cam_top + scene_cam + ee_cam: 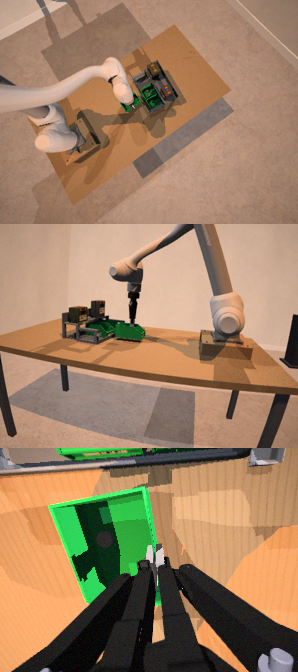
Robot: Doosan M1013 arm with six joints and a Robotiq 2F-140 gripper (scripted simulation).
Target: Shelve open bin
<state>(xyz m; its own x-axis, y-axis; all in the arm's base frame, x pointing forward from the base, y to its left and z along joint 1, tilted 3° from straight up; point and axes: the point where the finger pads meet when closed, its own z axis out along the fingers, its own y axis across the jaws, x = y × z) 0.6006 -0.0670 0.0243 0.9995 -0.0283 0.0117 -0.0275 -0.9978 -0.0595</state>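
Right now my hand is 120 mm short of the shelf lip, 90 mm above it and 40 mm to the right of it.
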